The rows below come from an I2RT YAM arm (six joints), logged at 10 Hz.
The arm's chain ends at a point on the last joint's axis. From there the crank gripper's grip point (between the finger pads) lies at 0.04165 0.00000 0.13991 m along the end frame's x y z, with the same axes.
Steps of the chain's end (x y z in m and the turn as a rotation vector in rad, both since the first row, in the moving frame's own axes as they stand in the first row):
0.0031 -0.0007 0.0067 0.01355 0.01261 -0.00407
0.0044 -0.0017 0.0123 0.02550 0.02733 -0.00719
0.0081 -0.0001 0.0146 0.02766 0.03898 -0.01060
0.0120 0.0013 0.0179 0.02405 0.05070 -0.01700
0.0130 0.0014 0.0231 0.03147 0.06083 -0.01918
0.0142 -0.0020 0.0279 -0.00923 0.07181 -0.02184
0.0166 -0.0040 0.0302 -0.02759 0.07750 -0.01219
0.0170 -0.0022 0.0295 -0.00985 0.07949 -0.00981
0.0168 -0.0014 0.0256 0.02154 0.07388 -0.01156
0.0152 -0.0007 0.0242 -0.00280 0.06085 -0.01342
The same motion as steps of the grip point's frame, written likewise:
0.0049 -0.0028 0.0061 0.01355 0.01261 -0.00407
0.0082 -0.0056 0.0111 0.02550 0.02733 -0.00719
0.0135 -0.0044 0.0128 0.02766 0.03898 -0.01060
0.0190 -0.0028 0.0156 0.02405 0.05070 -0.01700
0.0214 -0.0038 0.0202 0.03147 0.06083 -0.01918
0.0241 -0.0017 0.0245 -0.00923 0.07181 -0.02184
0.0273 -0.0008 0.0265 -0.02759 0.07750 -0.01219
0.0280 -0.0013 0.0257 -0.00985 0.07949 -0.00981
0.0270 -0.0049 0.0221 0.02154 0.07388 -0.01156
0.0236 -0.0009 0.0214 -0.00280 0.06085 -0.01342

